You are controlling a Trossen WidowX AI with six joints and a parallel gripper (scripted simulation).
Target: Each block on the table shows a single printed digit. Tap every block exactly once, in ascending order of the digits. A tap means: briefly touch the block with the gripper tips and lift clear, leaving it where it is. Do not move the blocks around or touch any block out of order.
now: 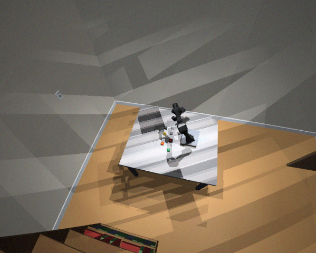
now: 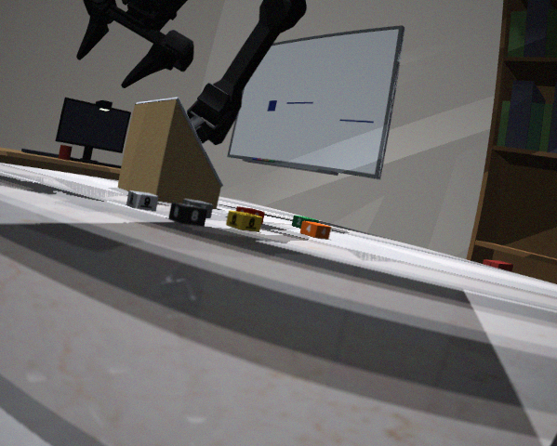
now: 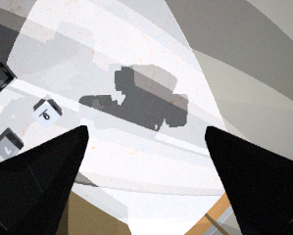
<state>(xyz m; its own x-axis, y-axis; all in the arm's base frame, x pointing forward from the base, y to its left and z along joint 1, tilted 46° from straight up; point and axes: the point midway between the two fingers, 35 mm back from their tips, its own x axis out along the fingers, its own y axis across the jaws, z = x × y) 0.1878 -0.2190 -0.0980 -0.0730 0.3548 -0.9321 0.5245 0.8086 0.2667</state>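
The green block lies 4 cm ahead of my gripper tip, 40 cm to the left of it and 16 cm below it. Also, from my gripper tip: yellow block 13 cm ahead, 20 cm to the left, 16 cm below; pale grey block 5 cm ahead, 9 cm to the left, 16 cm below; black block 14 cm ahead, 11 cm to the left, 16 cm below.
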